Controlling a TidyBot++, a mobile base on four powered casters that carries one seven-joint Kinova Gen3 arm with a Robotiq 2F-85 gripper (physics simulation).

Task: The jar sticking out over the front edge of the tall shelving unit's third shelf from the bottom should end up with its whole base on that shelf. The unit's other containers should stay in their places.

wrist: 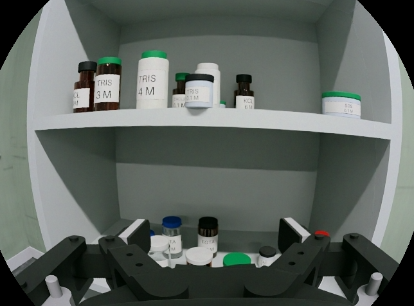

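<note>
The jar (pixel 199 91) with a black lid, pale blue body and a TRIS 0.1 M label stands upright on the upper shelf in view (pixel 150 118). Its base sticks out over that shelf's front edge, with its underside showing against the board's front face. My gripper (pixel 214 234) is open, its two fingers wide apart at the bottom of the wrist view, lower than the jar and not touching it.
Beside the jar stand a white TRIS 4 M bottle (pixel 153 82) on the left and a brown KCL bottle (pixel 244 93) on the right. Close behind it are a white bottle (pixel 215 75) and a green-capped brown bottle (pixel 179 90). An SDS jar (pixel 341 105) stands far right. More containers stand below.
</note>
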